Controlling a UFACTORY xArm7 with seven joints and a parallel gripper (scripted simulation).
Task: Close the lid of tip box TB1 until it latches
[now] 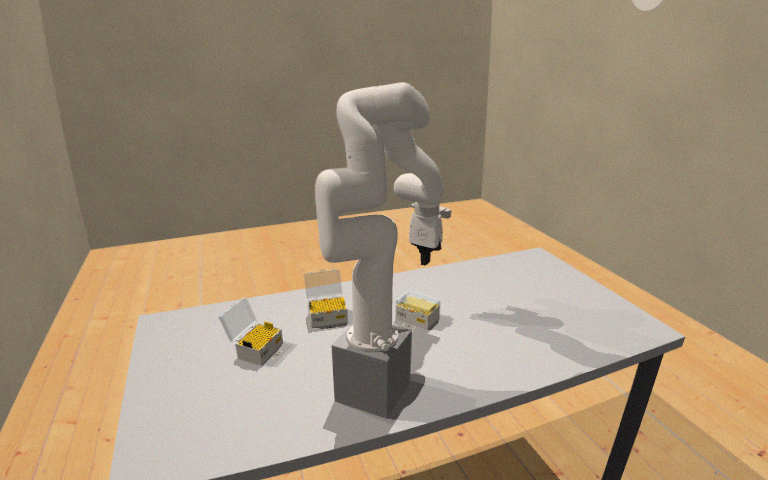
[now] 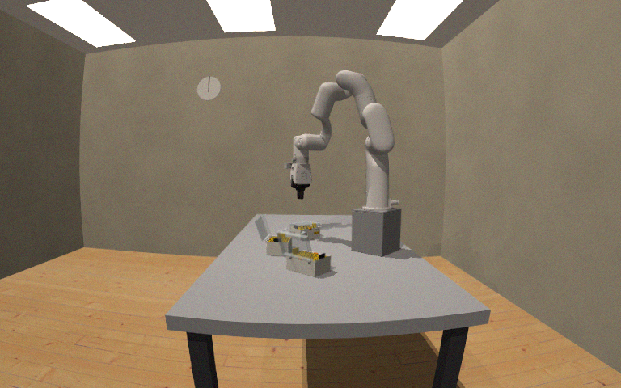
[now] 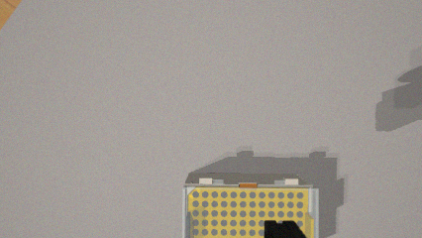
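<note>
My gripper is now 2 cm past the clear lid, 4 cm to the right of it and 15 cm above it. The rest, counted from my hand: tip box (2 cm behind, 4 cm to the left, 16 cm below); TB1 label (5 cm behind, 9 cm to the left, 20 cm below).
</note>
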